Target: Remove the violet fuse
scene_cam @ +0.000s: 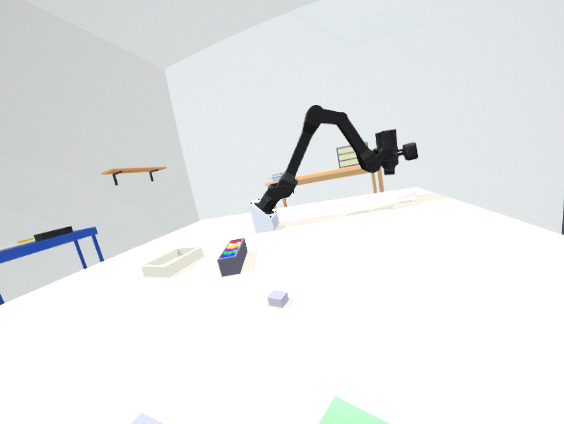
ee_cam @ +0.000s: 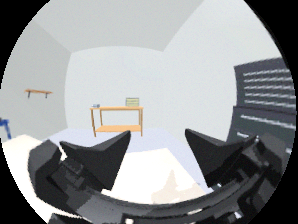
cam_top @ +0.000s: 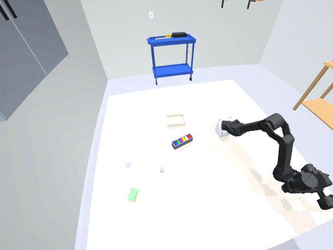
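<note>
My gripper tip is 61 cm short of the violet fuse, 43 cm to the left of it and 16 cm above it. The rest, counted from my gripper tip: cream tray 63 cm to the right, 63 cm ahead, 19 cm below; then grey cube 75 cm ahead, 26 cm to the right, 18 cm below.
</note>
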